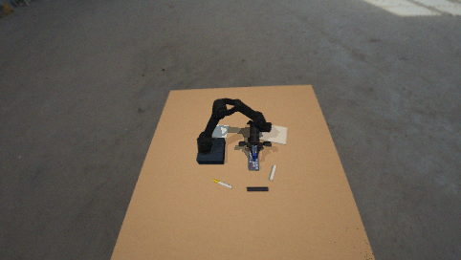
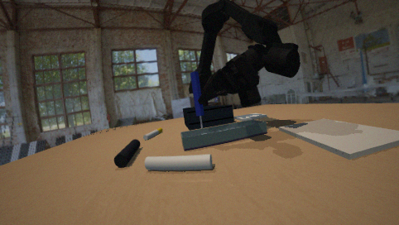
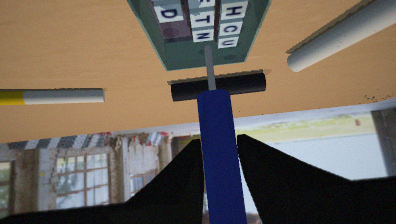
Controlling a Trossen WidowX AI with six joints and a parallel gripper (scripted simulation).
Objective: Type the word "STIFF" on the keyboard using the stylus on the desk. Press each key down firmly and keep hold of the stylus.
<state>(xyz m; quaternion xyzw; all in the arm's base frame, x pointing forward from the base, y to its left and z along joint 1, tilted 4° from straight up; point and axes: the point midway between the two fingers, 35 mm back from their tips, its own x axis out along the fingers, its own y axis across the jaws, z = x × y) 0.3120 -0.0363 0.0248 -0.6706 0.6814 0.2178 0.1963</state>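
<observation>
The blue stylus lies 10 mm below my gripper tip. The rest, counted from my gripper tip: flat white pad (220 mm to the left, 140 mm ahead, 80 mm below); then black cylinder (160 mm to the right, 80 mm below, 10 mm ahead); then yellow-tipped white marker (200 mm behind, 130 mm to the right, 80 mm below).
</observation>
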